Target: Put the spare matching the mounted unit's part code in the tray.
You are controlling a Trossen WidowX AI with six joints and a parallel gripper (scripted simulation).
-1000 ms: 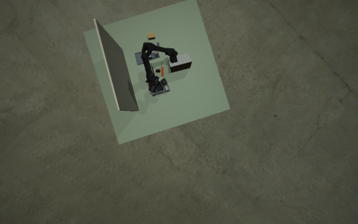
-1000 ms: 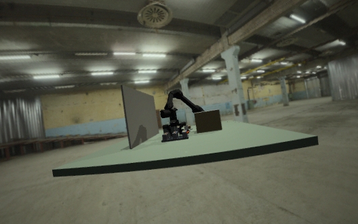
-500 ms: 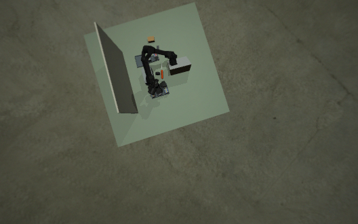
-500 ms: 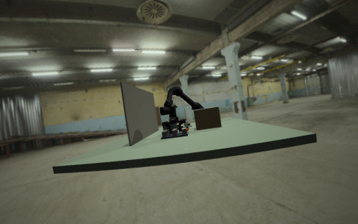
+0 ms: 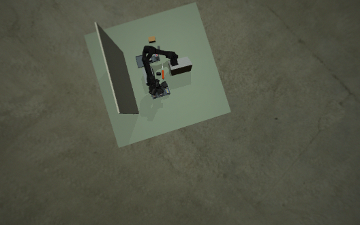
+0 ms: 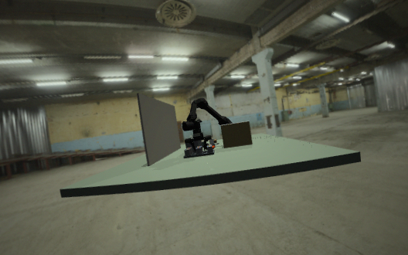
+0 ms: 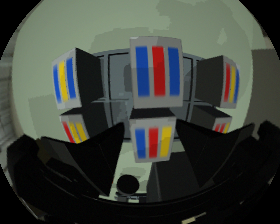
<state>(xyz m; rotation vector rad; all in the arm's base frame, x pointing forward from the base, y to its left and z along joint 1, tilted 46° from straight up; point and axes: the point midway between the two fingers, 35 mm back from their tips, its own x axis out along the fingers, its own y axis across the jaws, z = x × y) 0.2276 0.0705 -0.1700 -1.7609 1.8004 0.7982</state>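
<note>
Now: the grey mounted unit 6 cm ahead of my gripper tip, 14 cm to the right of it and 3 cm above it. The rest, counted from my gripper tip: tall grey panel 29 cm ahead, 16 cm to the right, 21 cm above.
</note>
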